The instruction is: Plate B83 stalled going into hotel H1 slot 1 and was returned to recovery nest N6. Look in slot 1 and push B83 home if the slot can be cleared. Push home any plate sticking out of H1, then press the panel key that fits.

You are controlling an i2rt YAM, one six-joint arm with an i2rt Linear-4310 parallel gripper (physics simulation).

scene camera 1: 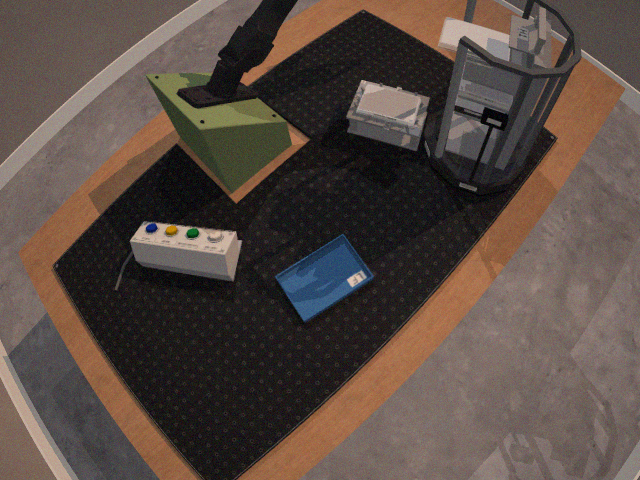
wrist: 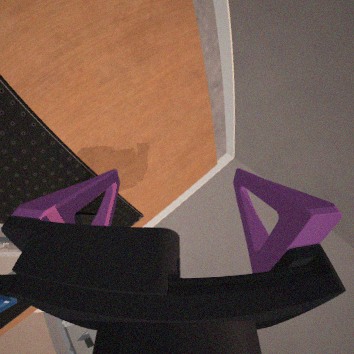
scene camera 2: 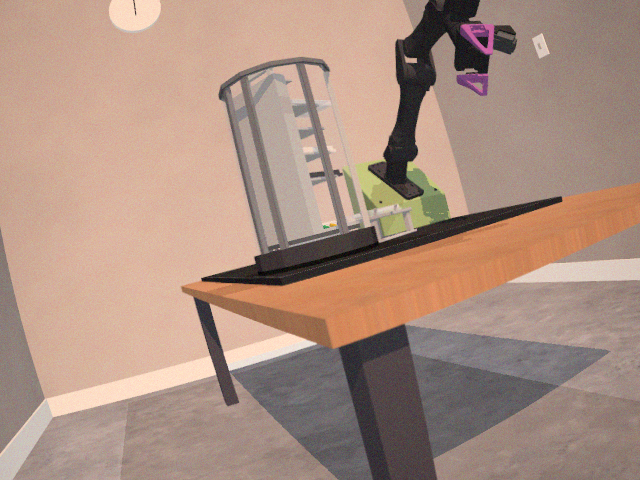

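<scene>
Hotel H1 is a tall grey rack inside a cage of posts, at the right in scene view 1 and left of centre in scene view 2. Pale shelves or plates show in it, plus a dark piece with a black end block. Slot numbers and slot 1's inside cannot be read. A pale plate lies on a clear nest beside H1; its label is unreadable. The white panel has blue, yellow, green and white keys. My gripper is open and empty, high above the table.
A blue tray lies on the black mat right of the panel. The green arm base stands behind the panel. A white flat object lies behind H1. The cage posts surround H1.
</scene>
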